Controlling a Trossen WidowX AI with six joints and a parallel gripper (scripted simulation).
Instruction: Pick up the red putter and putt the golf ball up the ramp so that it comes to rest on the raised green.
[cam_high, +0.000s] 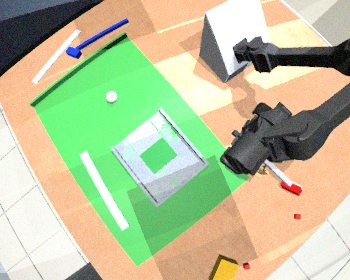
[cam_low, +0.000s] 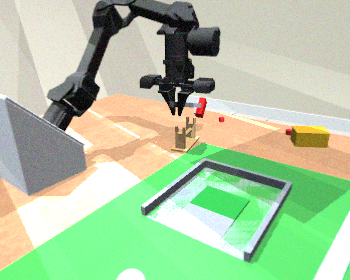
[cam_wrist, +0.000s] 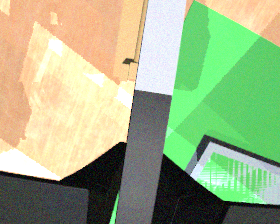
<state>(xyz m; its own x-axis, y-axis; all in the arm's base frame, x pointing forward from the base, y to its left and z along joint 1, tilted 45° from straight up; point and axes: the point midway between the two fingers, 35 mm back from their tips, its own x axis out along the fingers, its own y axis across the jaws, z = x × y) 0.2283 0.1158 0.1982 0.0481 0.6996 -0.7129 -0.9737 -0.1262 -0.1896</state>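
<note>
The red putter is 100 mm to the left of my gripper tip and 30 mm behind it. Also, from my gripper tip: wooden stand: 80 mm to the left, 80 mm below, 20 mm behind; grey frame: 200 mm ahead, 120 mm to the right, 110 mm below; green mat: 260 mm to the right, 250 mm ahead, 120 mm below.
</note>
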